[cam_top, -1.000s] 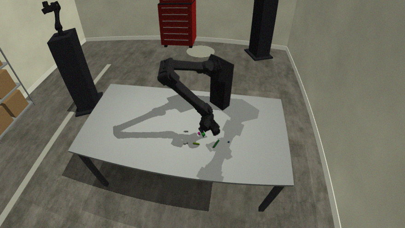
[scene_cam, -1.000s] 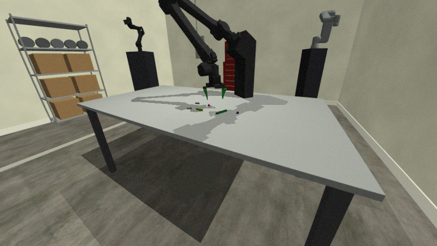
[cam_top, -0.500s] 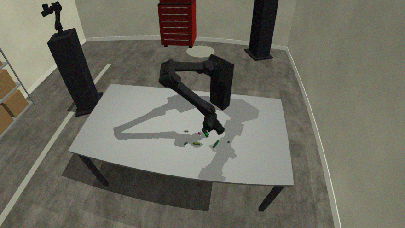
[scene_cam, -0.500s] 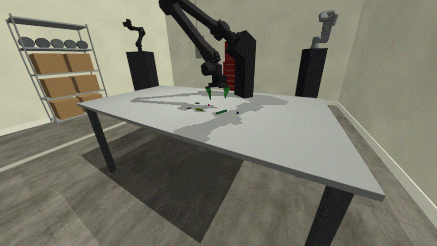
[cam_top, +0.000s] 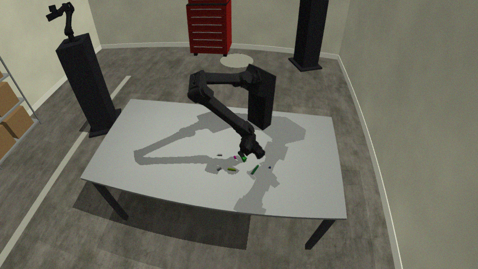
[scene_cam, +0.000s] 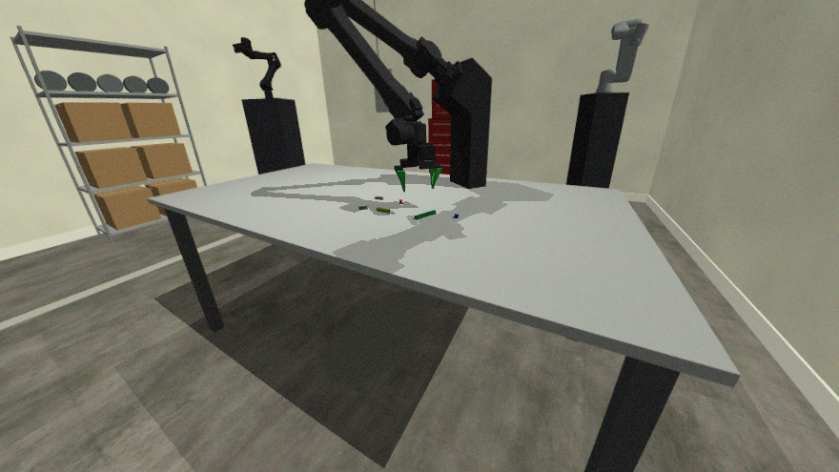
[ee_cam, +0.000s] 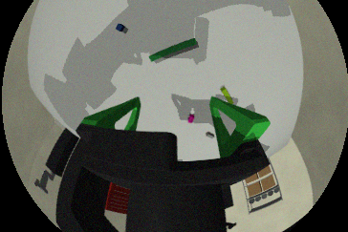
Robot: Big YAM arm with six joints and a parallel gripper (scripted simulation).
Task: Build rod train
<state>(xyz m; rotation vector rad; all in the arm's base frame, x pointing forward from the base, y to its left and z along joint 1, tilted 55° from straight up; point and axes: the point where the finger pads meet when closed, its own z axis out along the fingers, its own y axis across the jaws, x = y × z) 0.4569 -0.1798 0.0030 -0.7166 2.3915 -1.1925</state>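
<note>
Now: the blue rod 70 mm ahead of my hand, 120 mm to the left of it and 80 mm below it. From my hand the other things lie so: magenta rod 90 mm behind, 70 mm to the right, 80 mm below; then green rod 50 mm ahead, 20 mm to the left, 80 mm below; then lime rod 120 mm to the right, 80 mm below.
</note>
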